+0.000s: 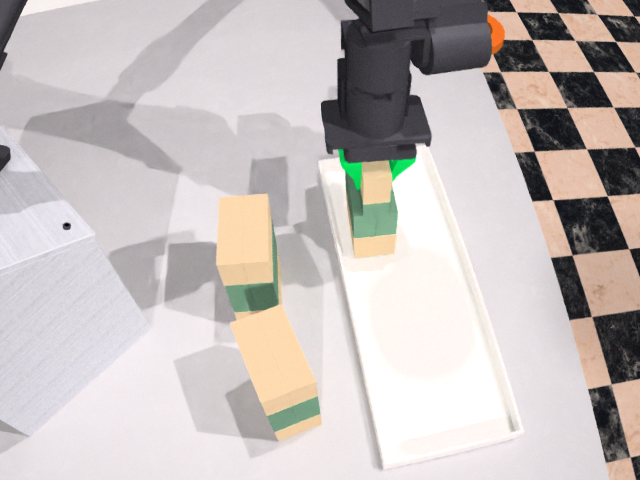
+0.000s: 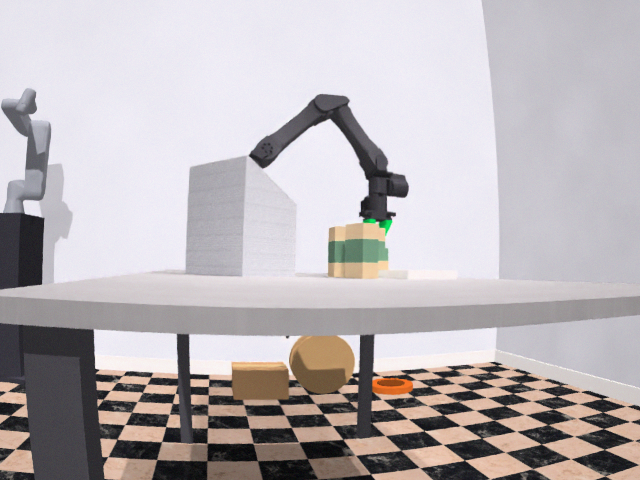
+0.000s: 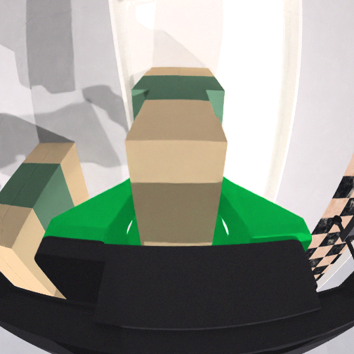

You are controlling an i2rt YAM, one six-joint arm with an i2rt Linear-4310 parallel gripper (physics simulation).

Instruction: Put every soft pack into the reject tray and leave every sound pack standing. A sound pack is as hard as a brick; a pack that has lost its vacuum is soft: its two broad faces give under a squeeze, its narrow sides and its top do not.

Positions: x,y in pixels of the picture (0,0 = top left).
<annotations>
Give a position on a white reject tray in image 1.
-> At 435,379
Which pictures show the gripper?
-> Image 1, image 2 and image 3: all of them.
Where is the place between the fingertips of the gripper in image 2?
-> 377,244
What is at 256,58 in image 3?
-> A white reject tray.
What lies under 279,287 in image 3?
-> The gripper.
</annotations>
